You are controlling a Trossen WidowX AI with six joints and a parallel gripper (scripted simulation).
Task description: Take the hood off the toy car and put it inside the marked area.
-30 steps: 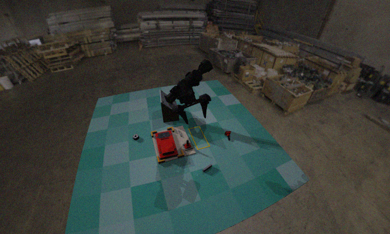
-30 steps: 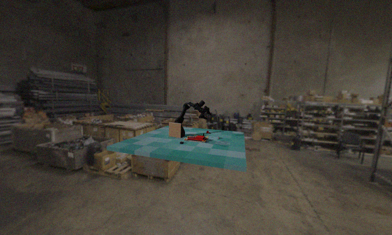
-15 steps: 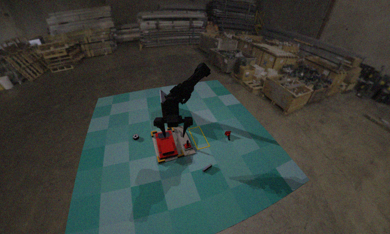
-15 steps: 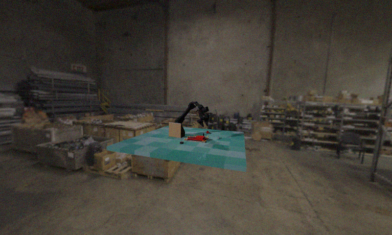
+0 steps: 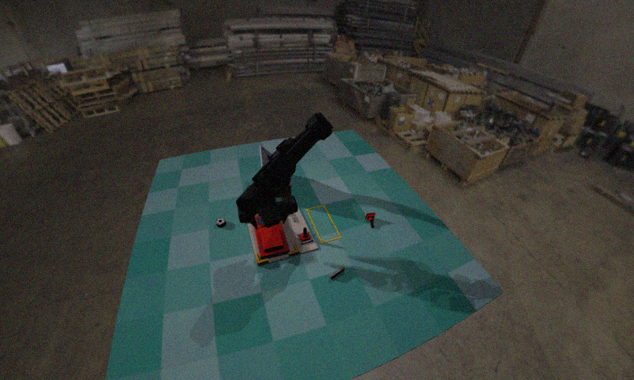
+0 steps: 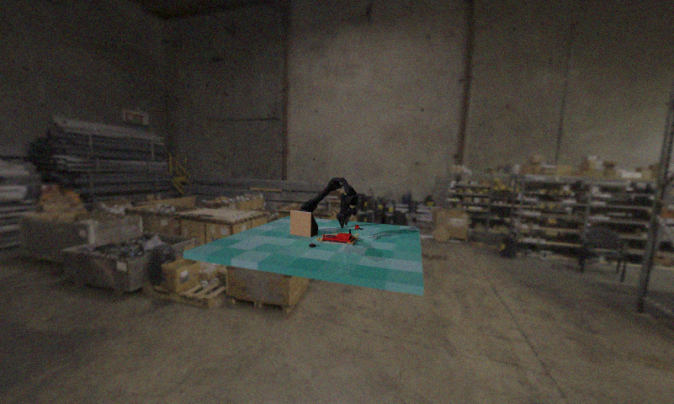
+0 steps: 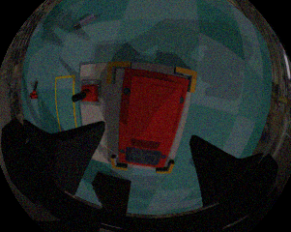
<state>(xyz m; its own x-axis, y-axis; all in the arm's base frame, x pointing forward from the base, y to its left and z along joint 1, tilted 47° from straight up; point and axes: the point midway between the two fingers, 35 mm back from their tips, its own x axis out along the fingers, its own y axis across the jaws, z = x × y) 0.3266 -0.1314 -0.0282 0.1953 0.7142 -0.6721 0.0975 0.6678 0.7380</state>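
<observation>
Now: the red hood 6 cm below my gripper tip. From my gripper tip the other things lie so: dark wheel (17 cm behind, 18 cm to the right, 10 cm below).
</observation>
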